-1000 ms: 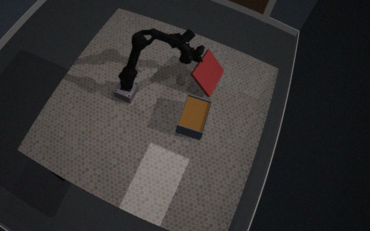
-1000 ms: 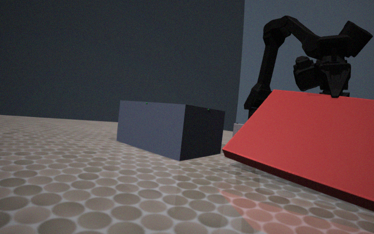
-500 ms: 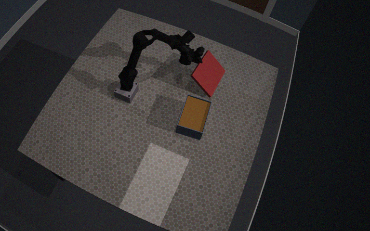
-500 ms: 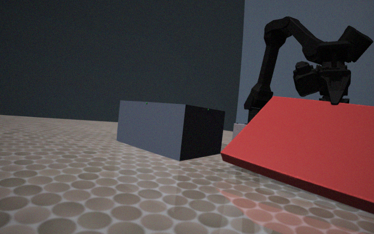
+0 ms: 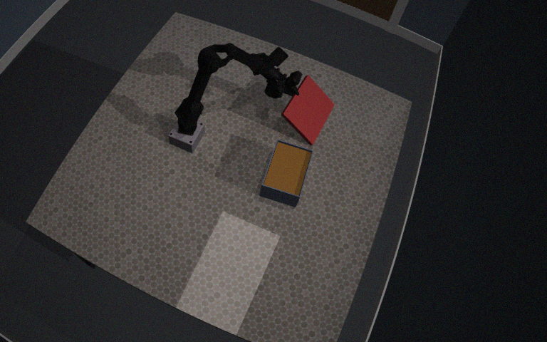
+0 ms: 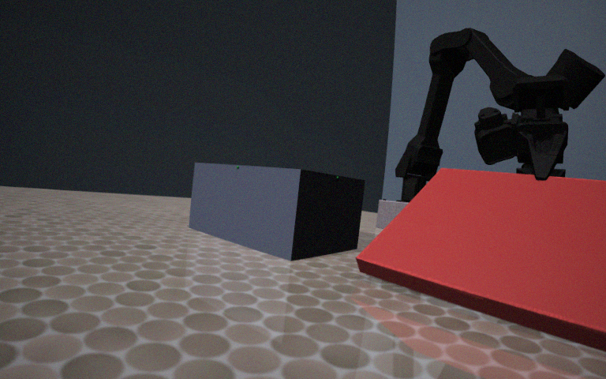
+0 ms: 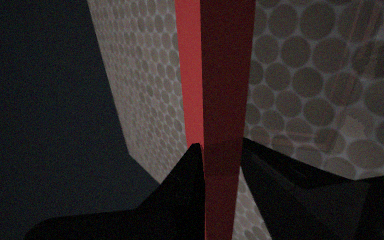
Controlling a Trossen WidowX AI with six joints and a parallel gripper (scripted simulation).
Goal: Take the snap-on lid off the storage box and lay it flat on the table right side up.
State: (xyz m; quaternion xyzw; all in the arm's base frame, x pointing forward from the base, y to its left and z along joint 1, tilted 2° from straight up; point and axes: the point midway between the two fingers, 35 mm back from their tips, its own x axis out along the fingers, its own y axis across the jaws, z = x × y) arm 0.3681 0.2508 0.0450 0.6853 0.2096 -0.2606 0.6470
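Now: gripper tip 70 mm short of the flat red lid, 40 mm above it and 20 mm to the left of it. The rest, counted from my gripper tip: blue-grey storage box: 330 mm to the right, 60 mm below, 30 mm ahead.
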